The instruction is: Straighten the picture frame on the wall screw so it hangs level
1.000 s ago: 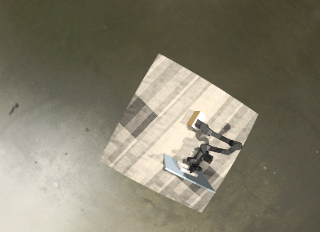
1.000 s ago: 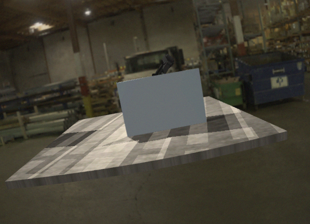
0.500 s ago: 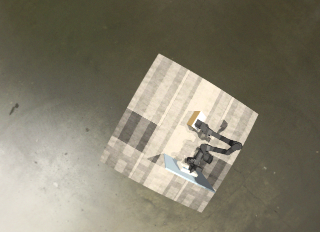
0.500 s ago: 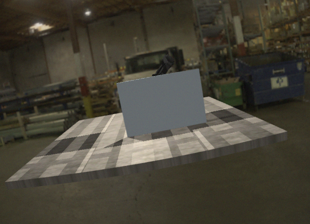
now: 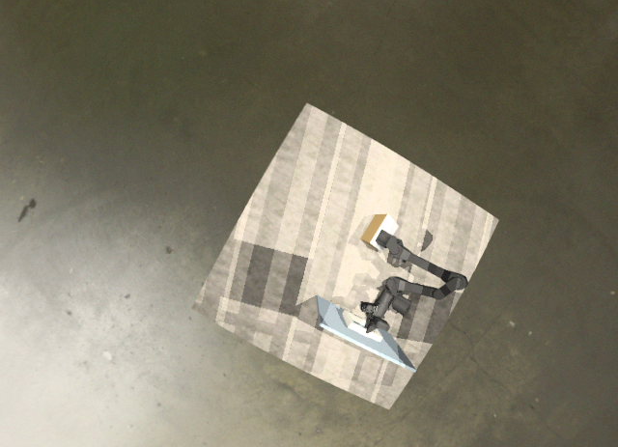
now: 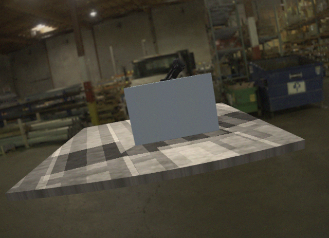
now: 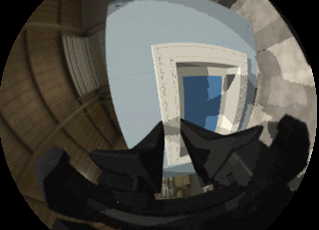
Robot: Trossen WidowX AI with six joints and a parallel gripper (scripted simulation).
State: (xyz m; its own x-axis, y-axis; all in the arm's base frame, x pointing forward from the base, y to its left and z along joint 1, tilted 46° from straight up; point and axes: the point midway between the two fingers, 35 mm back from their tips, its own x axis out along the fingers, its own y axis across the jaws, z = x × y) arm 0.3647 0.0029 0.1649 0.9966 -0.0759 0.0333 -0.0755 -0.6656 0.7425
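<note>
My gripper tip is now 50 mm above the picture frame, 10 mm to the left of it and 10 mm short of it. The rest, counted from my gripper tip: pale blue wall panel (70 mm below, 20 mm ahead, 10 mm to the left).
</note>
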